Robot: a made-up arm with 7 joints. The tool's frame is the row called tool.
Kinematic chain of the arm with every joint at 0, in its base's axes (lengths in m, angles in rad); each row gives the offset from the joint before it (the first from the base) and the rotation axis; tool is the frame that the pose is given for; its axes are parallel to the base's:
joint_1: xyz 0 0 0.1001 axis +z
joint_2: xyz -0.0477 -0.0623 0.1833 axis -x
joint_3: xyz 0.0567 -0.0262 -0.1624 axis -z
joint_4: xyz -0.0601 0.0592 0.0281 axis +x
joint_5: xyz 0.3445 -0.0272 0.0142 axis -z
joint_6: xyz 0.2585 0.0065 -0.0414 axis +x
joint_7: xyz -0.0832 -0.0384 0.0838 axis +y
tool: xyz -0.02 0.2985 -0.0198
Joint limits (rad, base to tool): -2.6..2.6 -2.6..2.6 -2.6..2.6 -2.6..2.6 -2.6..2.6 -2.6..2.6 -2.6..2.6
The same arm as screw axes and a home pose.
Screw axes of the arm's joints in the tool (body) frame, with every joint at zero. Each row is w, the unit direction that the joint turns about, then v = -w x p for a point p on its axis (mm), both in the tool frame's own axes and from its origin. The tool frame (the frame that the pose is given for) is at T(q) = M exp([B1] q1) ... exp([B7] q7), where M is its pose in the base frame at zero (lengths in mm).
B1: w 0 0 1 v -210.1 448.7 0.0
B2: w -1 0 0 v 0.0 -97.5 -272.4
B3: w 0 0 -1 v 298.6 -439.7 0.0
B4: w 1 0 0 v 0.0 -36.8 239.4
B5: w 0 0 -1 v 266.6 -155.3 0.0
B6: w 1 0 0 v 0.0 -64.0 260.1
B7: w 0 1 0 v -19.8 0.0 20.0
M =
1 0 0 448.7
0 1 0 210.1
0 0 1 185.9
0 0 0 1
Joint limits (rad, base to tool): -2.6000..2.6000 -2.6000..2.6000 -2.6000..2.6000 -2.6000..2.6000 -2.6000..2.6000 -2.6000..2.6000 -2.6000..2.6000

